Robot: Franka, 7 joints.
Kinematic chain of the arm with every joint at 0, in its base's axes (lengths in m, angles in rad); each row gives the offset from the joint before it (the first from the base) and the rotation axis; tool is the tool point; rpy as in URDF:
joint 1: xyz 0 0 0.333 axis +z
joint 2: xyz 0 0 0 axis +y
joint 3: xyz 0 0 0.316 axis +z
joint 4: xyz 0.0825 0 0 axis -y
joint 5: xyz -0.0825 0 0.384 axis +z
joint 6: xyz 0 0 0 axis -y
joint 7: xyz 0.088 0 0 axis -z
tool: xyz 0 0 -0.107 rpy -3.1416 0 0
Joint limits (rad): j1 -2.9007..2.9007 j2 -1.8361..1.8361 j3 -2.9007..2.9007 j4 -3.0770..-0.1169 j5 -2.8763..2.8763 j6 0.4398..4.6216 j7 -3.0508..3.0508
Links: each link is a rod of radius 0.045 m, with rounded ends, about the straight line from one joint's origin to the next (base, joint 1, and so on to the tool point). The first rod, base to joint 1, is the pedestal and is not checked.
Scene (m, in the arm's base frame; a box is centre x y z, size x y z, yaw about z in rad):
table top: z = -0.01
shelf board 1: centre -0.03 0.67 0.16 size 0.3 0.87 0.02 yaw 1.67
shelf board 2: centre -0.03 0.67 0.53 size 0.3 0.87 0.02 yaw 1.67
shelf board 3: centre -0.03 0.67 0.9 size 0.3 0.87 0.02 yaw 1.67
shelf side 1: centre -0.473 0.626 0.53 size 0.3 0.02 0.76 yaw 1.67
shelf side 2: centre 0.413 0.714 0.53 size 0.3 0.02 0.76 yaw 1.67
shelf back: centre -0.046 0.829 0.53 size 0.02 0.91 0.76 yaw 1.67
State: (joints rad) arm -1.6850 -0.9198 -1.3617 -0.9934 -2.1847 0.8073 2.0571
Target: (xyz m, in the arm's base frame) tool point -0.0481 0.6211 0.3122
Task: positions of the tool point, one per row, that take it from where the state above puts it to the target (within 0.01 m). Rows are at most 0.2 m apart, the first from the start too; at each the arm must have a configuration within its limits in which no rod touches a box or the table.
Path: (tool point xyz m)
1: -0.2615 0.5254 0.6968
2: -0.2543 0.4538 0.6991
3: -0.2382 0.3743 0.6932
4: -0.1989 0.4095 0.5597
5: -0.1178 0.4097 0.4253
6: -0.0216 0.3550 0.3122
7: -0.0372 0.4350 0.3276
8: -0.0456 0.5072 0.3341
9: -0.0486 0.5700 0.3288
10: -0.0481 0.6211 0.3122

